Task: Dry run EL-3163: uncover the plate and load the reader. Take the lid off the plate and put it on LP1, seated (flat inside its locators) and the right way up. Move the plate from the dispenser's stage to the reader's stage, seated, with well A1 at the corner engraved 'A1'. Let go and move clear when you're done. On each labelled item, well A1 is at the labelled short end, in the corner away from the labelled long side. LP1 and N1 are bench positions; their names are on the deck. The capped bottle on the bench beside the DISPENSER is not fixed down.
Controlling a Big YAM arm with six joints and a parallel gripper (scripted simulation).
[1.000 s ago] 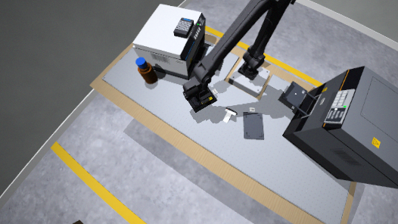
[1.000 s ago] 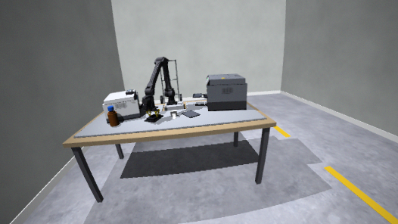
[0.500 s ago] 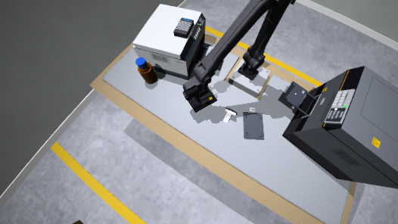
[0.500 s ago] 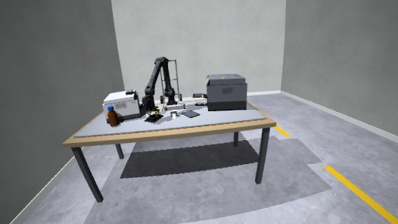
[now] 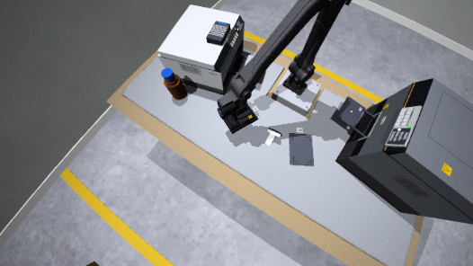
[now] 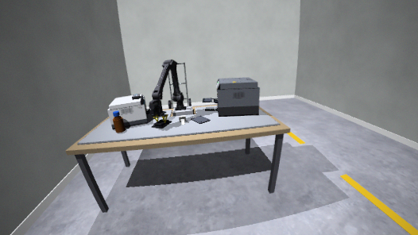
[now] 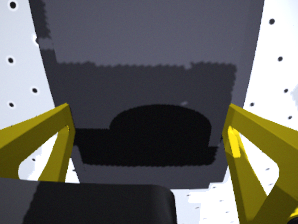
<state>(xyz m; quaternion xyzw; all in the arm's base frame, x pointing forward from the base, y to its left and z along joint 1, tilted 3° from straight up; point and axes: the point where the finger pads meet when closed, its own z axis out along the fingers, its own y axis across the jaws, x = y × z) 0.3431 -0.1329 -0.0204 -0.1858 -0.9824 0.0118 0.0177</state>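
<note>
The glossy lid is right at my hand. Round my hand: white well plate: 26 cm behind, 11 cm to the right, 6 cm above; black bench pad: 2 cm below; brown capped bottle: 9 cm ahead, 37 cm to the right, 8 cm above.
</note>
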